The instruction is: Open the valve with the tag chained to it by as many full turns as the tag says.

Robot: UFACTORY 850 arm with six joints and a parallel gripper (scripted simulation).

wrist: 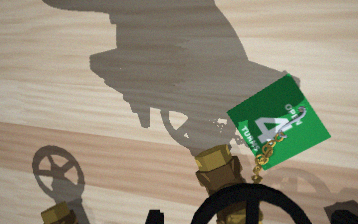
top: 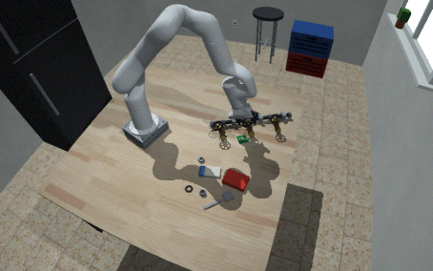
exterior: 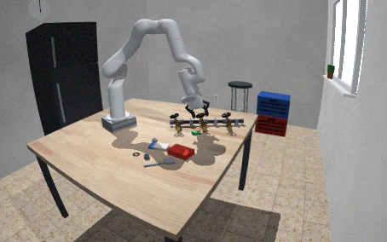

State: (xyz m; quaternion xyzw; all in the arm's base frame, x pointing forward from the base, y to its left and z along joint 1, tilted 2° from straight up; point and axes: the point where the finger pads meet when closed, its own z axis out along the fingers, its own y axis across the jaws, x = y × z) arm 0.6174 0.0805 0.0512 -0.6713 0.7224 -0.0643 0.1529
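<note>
The green tag is 100 mm below my hand, 50 mm to the right of it and 20 mm behind it. The rest, counted from my hand: grey scraper (440 mm to the right, 100 mm below, 60 mm behind); red box (330 mm to the right, 90 mm below, 10 mm behind); white block (300 mm to the right, 150 mm behind, 100 mm below).
</note>
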